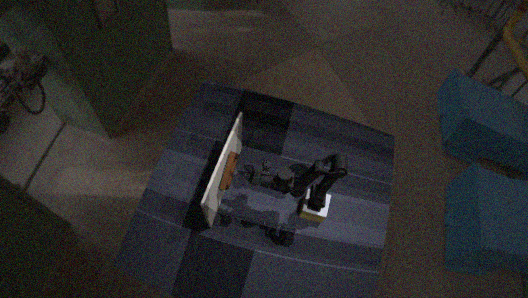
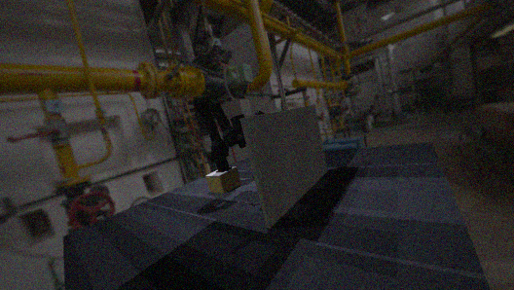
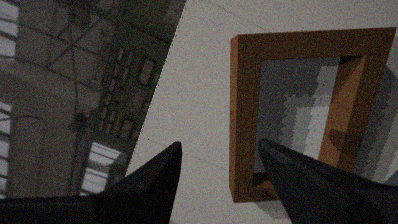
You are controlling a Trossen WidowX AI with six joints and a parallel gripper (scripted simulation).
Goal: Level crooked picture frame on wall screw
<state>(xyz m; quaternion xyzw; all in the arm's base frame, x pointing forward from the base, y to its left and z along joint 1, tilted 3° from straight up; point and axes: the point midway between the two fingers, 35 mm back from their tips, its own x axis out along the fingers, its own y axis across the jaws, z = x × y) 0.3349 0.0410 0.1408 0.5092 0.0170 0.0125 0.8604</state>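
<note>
Now: the picture frame 8 cm below my gripper tip, 6 cm ahead of it and 2 cm to the right of it. Also, from my gripper tip: wall panel 9 cm below, 7 cm ahead, 1 cm to the right.
</note>
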